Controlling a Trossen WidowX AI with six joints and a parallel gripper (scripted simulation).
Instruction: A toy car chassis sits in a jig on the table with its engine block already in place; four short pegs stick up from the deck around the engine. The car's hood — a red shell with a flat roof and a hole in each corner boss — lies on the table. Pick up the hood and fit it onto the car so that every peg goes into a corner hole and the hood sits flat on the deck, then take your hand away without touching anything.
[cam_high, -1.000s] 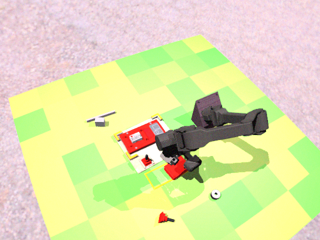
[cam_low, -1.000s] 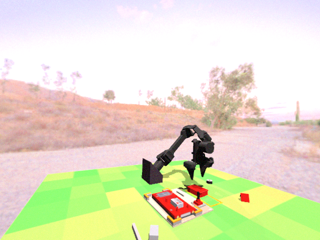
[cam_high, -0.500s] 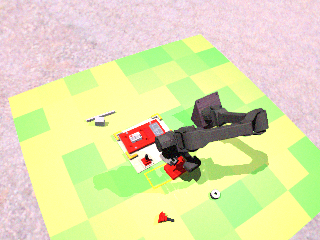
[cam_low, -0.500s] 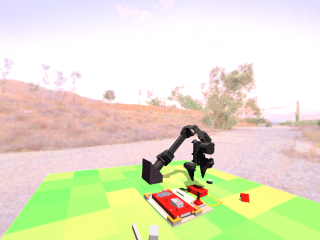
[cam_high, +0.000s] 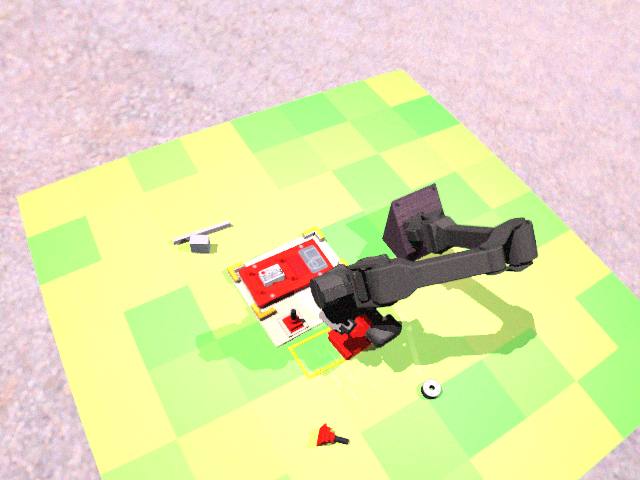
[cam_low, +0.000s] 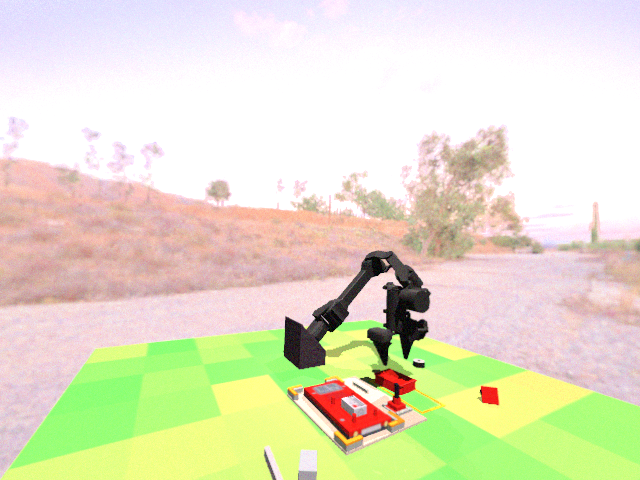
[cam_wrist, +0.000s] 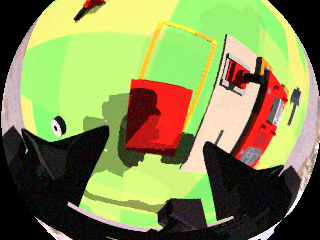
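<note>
The hood lies 50 mm below my gripper tip. From my gripper tip the other things lie so: grey engine block 70 mm ahead, 210 mm to the right, 40 mm below; white jig 30 mm ahead, 190 mm to the right, 50 mm below.
</note>
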